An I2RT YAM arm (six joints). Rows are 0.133 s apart.
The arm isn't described. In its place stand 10 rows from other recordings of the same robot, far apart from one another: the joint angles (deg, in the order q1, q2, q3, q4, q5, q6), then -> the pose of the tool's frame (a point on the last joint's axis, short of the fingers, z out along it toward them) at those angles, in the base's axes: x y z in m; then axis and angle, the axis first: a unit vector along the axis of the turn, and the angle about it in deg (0 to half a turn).
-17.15, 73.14, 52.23, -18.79, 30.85, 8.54 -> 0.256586 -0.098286 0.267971 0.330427 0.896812 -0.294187 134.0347
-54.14, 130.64, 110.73, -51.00, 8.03, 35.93 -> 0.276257 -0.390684 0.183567 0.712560 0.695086 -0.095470 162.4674
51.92, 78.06, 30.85, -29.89, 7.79, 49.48 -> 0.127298 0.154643 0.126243 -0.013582 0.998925 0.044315 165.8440
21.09, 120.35, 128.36, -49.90, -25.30, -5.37 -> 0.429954 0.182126 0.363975 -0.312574 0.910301 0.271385 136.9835
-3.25, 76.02, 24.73, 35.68, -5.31, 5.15 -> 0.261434 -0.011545 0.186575 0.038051 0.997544 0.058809 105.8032
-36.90, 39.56, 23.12, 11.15, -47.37, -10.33 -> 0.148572 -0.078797 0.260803 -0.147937 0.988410 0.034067 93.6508
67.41, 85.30, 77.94, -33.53, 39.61, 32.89 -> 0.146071 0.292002 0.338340 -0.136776 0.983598 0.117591 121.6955
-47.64, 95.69, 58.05, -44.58, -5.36, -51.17 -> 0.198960 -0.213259 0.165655 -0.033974 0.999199 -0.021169 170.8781
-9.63, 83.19, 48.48, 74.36, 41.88, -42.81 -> 0.293419 -0.073891 0.349584 0.271936 0.654577 -0.705393 92.5654
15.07, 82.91, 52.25, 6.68, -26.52, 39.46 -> 0.310152 0.099974 0.259139 0.054436 0.892323 0.448102 134.9318
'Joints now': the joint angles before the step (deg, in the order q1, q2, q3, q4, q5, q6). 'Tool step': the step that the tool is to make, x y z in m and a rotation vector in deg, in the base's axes. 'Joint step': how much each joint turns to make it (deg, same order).
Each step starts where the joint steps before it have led.
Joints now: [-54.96 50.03 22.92 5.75 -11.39 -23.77]
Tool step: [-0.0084 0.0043 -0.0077 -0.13 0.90 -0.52]
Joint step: [-1.44 -2.32 -2.22 -0.73 -0.55 -1.12]
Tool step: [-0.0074 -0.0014 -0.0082 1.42 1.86 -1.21]
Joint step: [-2.26 -0.08 -0.95 -1.58 -0.65 -1.18]
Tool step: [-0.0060 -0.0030 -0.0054 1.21 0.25 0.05]
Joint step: [-2.54 0.57 -0.60 -0.18 -2.51 -0.77]
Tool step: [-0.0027 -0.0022 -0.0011 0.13 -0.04 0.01]
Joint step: [-1.28 0.40 -0.08 0.25 -1.20 -0.50]
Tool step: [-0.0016 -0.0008 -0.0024 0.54 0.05 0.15]
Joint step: [-0.71 0.35 -0.26 0.04 -0.86 -0.21]
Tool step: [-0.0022 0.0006 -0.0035 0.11 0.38 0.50]
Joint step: [-0.70 -0.09 -0.67 0.05 -0.94 -0.84]
